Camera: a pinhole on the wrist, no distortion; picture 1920 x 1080 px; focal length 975.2 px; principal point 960.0 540.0 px. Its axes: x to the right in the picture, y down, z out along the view. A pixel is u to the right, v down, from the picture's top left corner.
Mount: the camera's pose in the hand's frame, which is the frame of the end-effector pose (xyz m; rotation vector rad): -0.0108 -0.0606 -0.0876 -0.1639 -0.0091 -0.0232
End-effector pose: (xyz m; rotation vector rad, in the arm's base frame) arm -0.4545 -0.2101 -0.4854 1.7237 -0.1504 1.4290
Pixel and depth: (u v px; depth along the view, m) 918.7 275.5 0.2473
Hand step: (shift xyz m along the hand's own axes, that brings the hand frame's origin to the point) -0.0246 -0.0862 0.1672
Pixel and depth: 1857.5 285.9 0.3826
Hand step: 0.3361 -0.1043 0.3100
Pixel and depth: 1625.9 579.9 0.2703
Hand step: 0.1720 -0.0097 0.1793
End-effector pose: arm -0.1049 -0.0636 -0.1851 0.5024 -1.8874 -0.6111
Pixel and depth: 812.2 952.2 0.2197
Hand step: -0.0434 0.0676 0.1136
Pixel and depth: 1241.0 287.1 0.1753
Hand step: 0.0374 -0.0779 0.0933
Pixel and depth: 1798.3 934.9 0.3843
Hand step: 0.3204 0.1482 0.2698
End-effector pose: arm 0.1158 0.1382 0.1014 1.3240 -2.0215 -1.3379
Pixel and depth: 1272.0 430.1 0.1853
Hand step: 0.0466 -0.0523 0.0993
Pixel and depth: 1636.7 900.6 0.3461
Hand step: 0.2299 0.1168 0.2356
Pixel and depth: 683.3 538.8 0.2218
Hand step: -0.0753 -0.0233 0.1306
